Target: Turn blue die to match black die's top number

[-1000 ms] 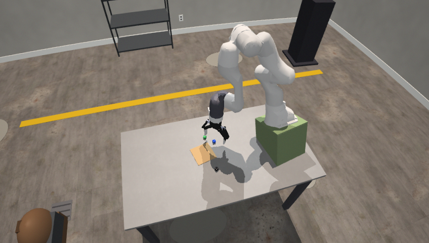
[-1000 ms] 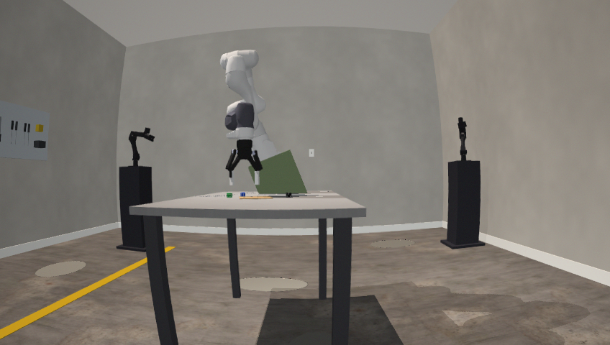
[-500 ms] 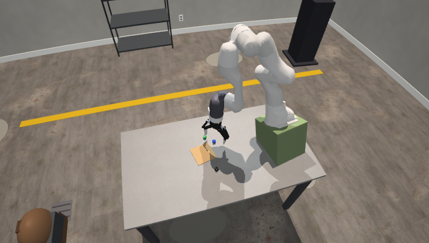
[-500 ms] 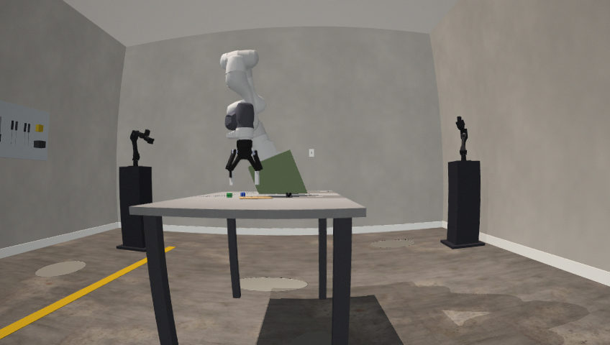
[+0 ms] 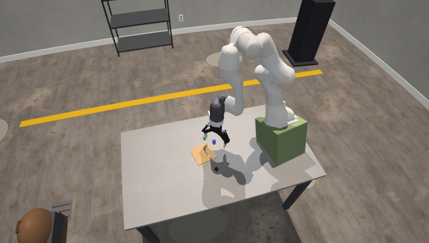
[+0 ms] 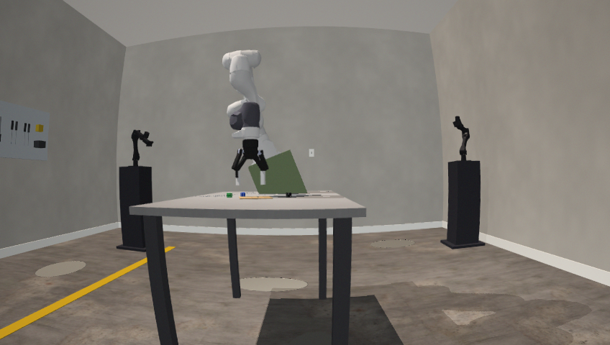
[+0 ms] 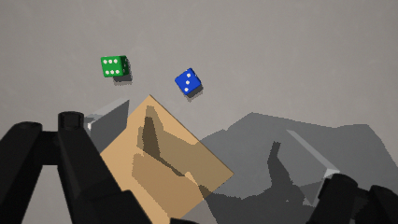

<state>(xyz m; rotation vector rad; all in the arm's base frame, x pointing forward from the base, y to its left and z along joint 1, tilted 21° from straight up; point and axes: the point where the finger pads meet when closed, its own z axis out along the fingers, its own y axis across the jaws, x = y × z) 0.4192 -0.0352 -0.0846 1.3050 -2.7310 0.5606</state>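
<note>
The black die lies 180 mm to the left of my hand, 60 mm below it and 30 mm ahead of it. Round my hand: green die 90 mm to the right, 60 mm below, 60 mm ahead; mat 90 mm ahead, 60 mm below, 40 mm to the left; blue die 60 mm below, 40 mm to the right.
</note>
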